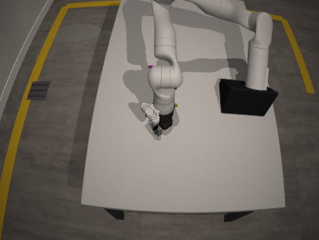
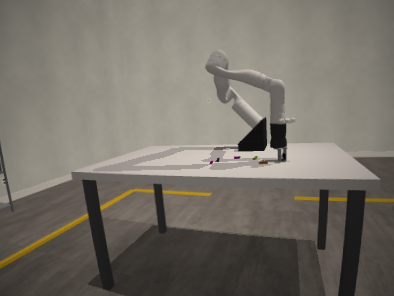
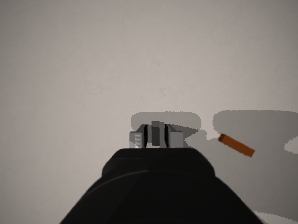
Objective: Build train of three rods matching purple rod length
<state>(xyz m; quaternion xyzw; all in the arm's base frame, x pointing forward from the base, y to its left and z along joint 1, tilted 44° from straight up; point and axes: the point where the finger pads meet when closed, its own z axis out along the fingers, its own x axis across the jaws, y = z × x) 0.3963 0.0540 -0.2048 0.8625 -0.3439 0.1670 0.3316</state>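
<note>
The grey rod lies 10 mm below my hand. Also, from my hand: lime rod (140 mm to the right, 40 mm behind, 10 mm below); small blue rod (230 mm to the right, 50 mm behind, 10 mm below); orange rod (80 mm to the right, 60 mm ahead, 10 mm below).
</note>
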